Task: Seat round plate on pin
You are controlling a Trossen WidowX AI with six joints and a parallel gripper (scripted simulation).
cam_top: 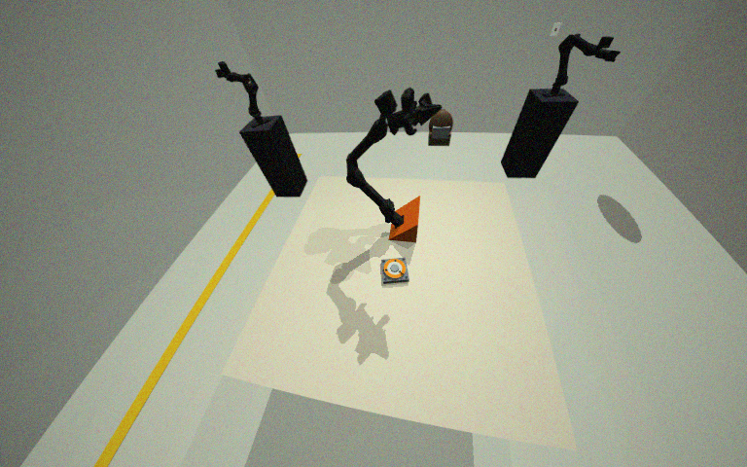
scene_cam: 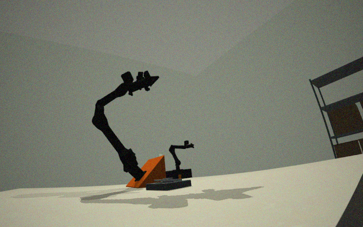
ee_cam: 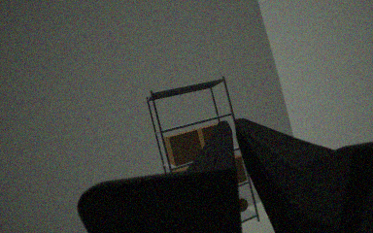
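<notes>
Right now my gripper tip is 630 mm above the round plate, 270 mm short of it and 130 mm to the left of it. From my gripper tip the other things lie so: base 640 mm below, 250 mm ahead, 150 mm to the right.
</notes>
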